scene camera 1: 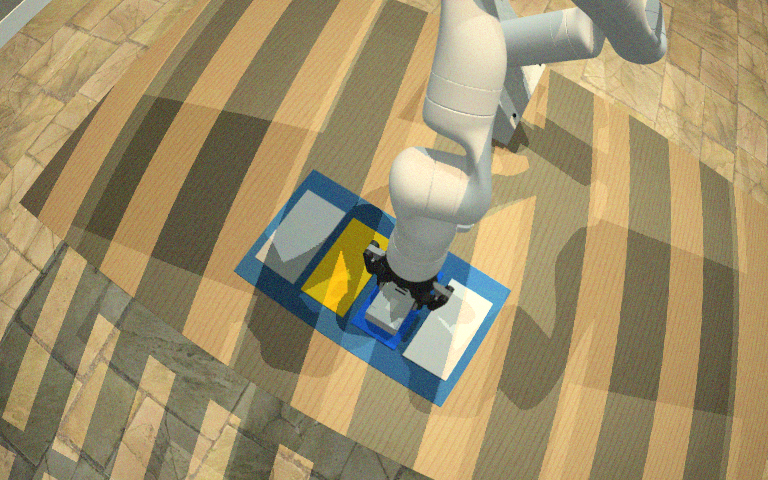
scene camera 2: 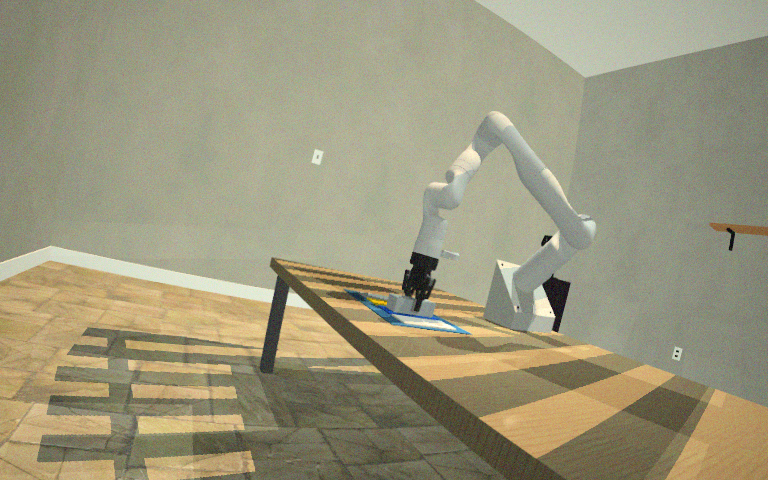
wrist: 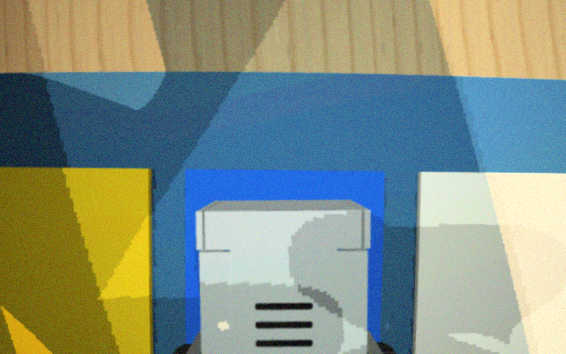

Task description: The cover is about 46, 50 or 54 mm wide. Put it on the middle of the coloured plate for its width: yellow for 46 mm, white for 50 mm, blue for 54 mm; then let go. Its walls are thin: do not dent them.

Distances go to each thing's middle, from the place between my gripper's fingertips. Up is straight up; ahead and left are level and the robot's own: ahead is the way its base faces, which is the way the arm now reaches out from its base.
Labels:
The blue plate (scene camera 1: 359, 320) is 10 mm below my hand. Round my hand: blue mat (scene camera 2: 360, 296) 50 mm to the right, 10 mm below; white plate (scene camera 1: 447, 331) 90 mm to the left, 10 mm below; grey cover (scene camera 1: 393, 302) 10 mm above.

